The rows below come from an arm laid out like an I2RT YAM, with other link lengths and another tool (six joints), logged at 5 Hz.
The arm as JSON. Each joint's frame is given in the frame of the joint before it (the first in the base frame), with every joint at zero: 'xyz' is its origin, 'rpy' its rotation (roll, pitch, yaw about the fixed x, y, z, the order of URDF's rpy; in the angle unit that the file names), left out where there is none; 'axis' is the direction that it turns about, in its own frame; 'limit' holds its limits. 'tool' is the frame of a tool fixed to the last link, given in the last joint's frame.
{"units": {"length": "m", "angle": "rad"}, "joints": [
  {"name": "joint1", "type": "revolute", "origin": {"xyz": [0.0, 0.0, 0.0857]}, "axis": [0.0, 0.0, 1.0], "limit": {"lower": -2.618, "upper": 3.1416}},
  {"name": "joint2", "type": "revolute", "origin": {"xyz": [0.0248, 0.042, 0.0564], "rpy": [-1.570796, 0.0, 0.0]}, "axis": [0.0, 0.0, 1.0], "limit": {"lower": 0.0, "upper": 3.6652}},
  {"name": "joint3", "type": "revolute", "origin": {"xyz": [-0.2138, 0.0, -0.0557], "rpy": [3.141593, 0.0, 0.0]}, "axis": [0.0, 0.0, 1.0], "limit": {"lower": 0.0, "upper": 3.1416}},
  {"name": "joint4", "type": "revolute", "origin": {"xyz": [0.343, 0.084, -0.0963]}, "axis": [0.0, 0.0, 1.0], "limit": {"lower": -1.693, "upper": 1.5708}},
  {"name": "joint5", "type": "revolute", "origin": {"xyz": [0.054, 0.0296, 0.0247], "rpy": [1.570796, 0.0, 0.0]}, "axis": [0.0, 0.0, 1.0], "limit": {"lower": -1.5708, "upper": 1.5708}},
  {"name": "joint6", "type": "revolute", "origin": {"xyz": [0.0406, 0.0, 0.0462], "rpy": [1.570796, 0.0, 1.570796]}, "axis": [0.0, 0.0, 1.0], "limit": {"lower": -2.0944, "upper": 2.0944}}
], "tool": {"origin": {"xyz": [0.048, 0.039, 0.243], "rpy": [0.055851, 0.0, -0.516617]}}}
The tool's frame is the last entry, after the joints.
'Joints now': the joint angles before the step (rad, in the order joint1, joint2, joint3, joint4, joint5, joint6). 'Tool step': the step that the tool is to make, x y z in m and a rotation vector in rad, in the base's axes. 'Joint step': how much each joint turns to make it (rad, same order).
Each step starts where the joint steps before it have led.
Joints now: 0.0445, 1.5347, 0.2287, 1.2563, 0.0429, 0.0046
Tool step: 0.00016, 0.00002, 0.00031, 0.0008, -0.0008, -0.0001
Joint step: 0.0000, -0.0002, 0.0003, 0.0003, 0.0001, 0.0008
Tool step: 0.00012, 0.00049, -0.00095, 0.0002, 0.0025, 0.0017
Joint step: 0.0000, 0.0020, 0.0013, -0.0018, -0.0017, 0.0002
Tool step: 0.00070, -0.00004, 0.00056, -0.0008, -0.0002, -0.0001
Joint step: 0.0000, -0.0007, 0.0020, -0.0025, 0.0001, -0.0008
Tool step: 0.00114, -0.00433, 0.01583, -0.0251, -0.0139, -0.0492
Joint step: 0.0429, -0.0547, 0.0036, -0.0442, 0.0932, -0.0220
